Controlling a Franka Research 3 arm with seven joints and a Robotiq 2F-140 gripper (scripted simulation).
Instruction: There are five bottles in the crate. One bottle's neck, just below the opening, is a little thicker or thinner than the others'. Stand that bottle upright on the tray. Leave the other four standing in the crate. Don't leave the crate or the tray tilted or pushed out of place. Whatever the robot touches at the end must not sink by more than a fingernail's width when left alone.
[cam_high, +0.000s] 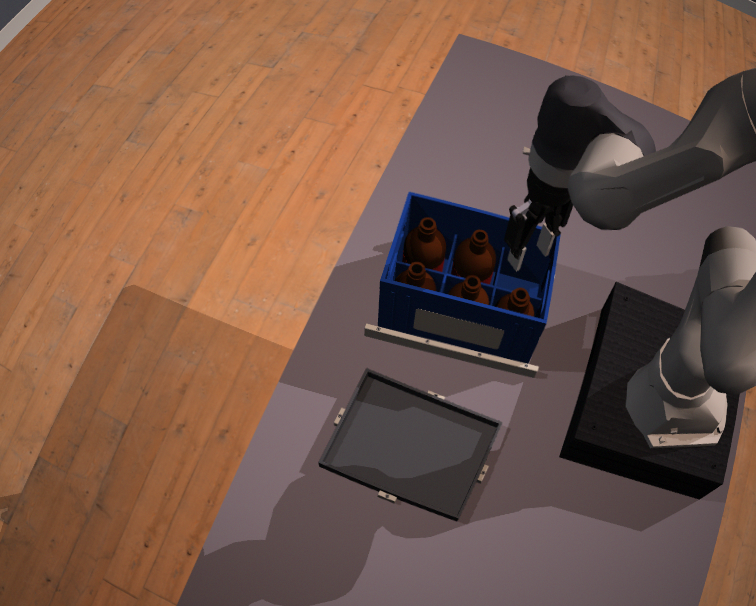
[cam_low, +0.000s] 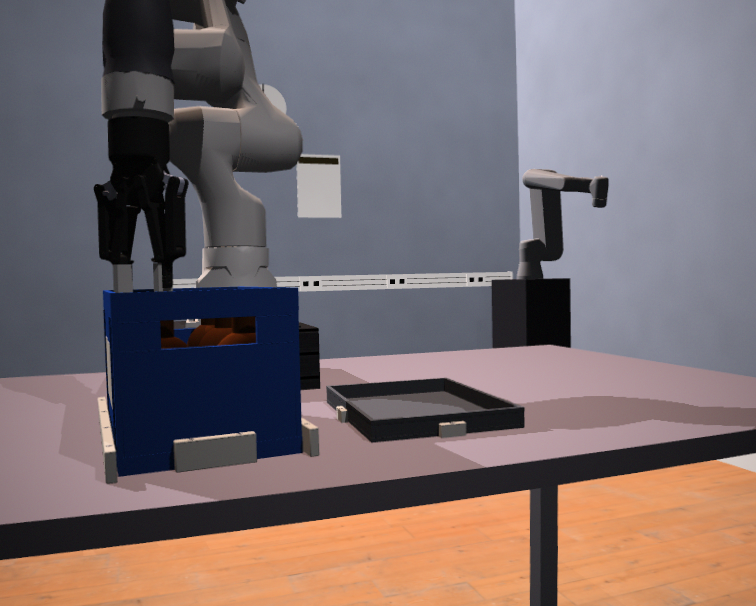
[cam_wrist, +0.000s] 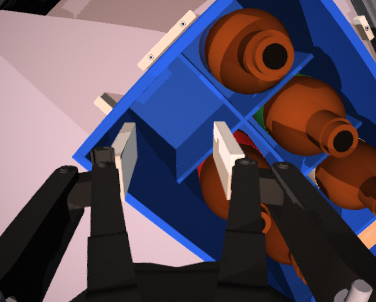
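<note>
Right now my hand is 90 mm to the right of the bottle and 90 mm above it. Also, from my hand: crate: 90 mm below, 90 mm ahead, 40 mm to the left; dark tray: 330 mm to the left, 160 mm below, 120 mm ahead.
</note>
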